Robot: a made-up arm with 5 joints.
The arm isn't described. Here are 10 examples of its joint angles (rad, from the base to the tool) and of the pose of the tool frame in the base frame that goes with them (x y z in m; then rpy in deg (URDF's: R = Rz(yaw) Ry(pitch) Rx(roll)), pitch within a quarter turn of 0, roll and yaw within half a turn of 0).
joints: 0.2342 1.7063 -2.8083 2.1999 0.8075
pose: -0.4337 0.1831 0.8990 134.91 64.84 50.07
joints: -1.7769 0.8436 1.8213 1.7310 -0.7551
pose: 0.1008 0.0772 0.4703 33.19 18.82 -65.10
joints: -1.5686 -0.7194 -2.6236 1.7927 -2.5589
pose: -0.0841 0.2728 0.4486 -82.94 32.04 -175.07
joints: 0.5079 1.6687 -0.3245 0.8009 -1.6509
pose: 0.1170 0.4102 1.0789 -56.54 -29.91 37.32
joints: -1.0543 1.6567 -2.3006 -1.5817 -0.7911
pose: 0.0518 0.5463 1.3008 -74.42 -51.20 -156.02
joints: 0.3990 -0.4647 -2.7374 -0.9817 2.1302
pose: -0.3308 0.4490 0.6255 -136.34 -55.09 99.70
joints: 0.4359 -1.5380 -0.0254 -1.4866 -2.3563
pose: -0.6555 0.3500 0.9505 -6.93 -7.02 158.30
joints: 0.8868 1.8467 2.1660 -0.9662 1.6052
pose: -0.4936 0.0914 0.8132 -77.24 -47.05 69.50
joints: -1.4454 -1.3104 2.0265 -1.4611 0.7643
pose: 0.2123 0.0390 0.8688 -158.01 54.32 176.38
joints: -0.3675 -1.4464 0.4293 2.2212 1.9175
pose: -0.2336 0.2797 0.9462 102.94 23.96 -48.54
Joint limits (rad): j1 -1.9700..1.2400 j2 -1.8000..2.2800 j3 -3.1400..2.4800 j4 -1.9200..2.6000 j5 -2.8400..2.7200
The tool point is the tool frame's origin. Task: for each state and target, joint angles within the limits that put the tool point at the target. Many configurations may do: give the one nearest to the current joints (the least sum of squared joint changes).
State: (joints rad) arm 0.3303 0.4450 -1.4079 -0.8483 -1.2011
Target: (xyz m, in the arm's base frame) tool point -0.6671 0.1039 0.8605
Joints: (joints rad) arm 0.5571 -0.0602 -1.7200 -0.8742 -0.5535
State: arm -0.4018 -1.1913 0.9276 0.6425 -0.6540
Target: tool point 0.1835 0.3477 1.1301
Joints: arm -0.3945 -0.5900 1.4466 1.1056 -0.5397
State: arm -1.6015 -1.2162 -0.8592 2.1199 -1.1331
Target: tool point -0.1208 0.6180 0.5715
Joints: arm -1.1383 -1.3525 -0.7876 2.4002 -0.4028
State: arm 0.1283 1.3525 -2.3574 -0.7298 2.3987
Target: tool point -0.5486 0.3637 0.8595
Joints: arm 0.4366 1.2723 -2.4312 -0.6760 2.6946
